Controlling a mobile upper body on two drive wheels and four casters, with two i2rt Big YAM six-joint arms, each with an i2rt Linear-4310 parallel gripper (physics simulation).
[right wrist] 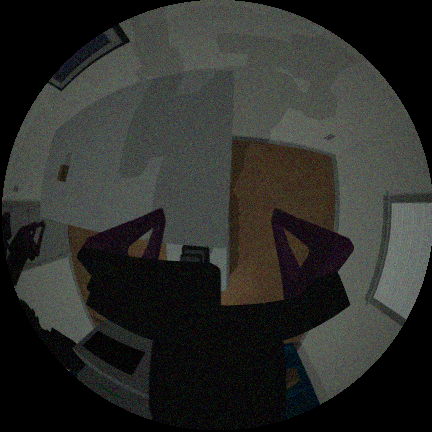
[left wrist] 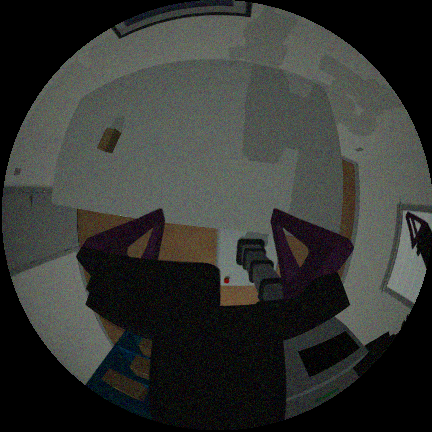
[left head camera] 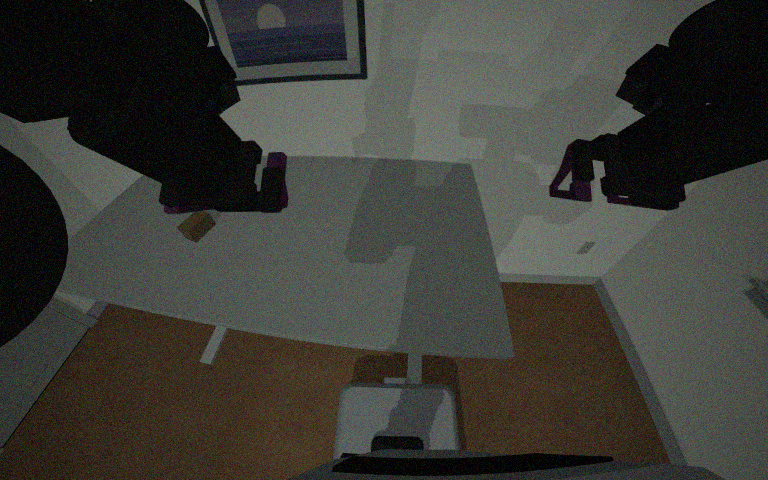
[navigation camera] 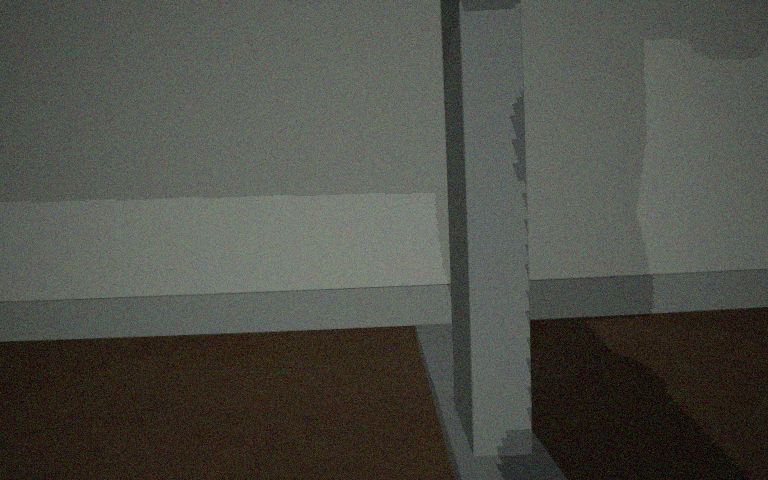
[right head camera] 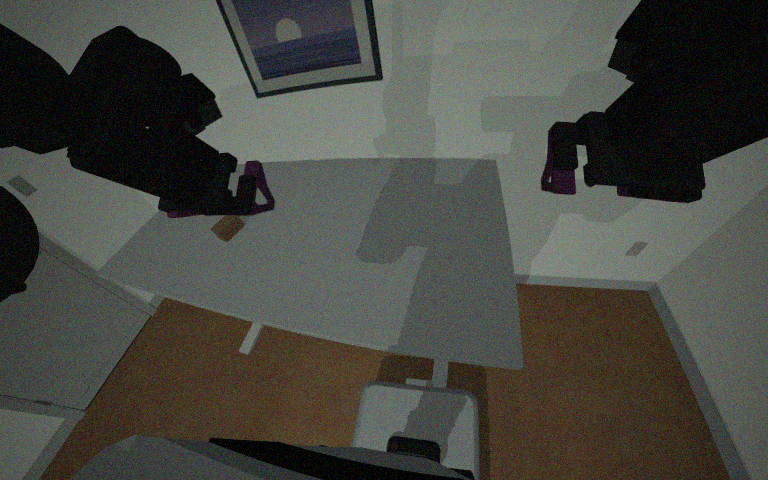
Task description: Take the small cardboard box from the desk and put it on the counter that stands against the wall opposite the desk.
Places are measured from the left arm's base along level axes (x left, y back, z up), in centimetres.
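Pixels of known places: left gripper, fingertip midpoint: (right wrist: 39, 222) (left wrist: 217, 214) (left head camera: 253, 202) (right head camera: 246, 206); right gripper, fingertip midpoint: (right wrist: 218, 213) (left wrist: 408, 214) (left head camera: 579, 195) (right head camera: 580, 187).
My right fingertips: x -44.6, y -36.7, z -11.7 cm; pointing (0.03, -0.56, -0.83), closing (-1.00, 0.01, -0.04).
Observation:
Ahead of a thing's pixels: the offset from my right fingertips to its top centre. "pt": to the spot under its first point. Level surfaces: height alone.
The small brown cardboard box @(dy -23.6, dx +89.7, dz -29.3 cm) (left head camera: 197, 226) (right head camera: 227, 228) (left wrist: 109, 140) (right wrist: 63, 172) lies on the left part of the pale grey desk @(dz -34.3 cm) (left head camera: 294, 271) (right head camera: 317, 283) (left wrist: 190, 125) (right wrist: 100, 190). In both head camera views it shows just below my left gripper (left head camera: 226, 206) (right head camera: 223, 208) (left wrist: 218, 212), which is open, empty and above the desk. In the left wrist view the box is well ahead and left of the fingers, not between them. My right gripper (left head camera: 599, 195) (right head camera: 592, 189) (right wrist: 218, 213) is open and empty, to the right of the desk in the head views. The counter cannot be made out.
A desk leg @(pt dy -23.3, dx +10.9, dz -107.4 cm) (navigation camera: 495, 226) stands close in the navigation view. The robot's pale base (left head camera: 362, 418) (right head camera: 379, 418) is near the desk's front edge. A framed picture (left head camera: 363, 39) hangs behind the desk. A blue rack (left wrist: 112, 360) with cardboard boxes shows at the bottom of the left wrist view.

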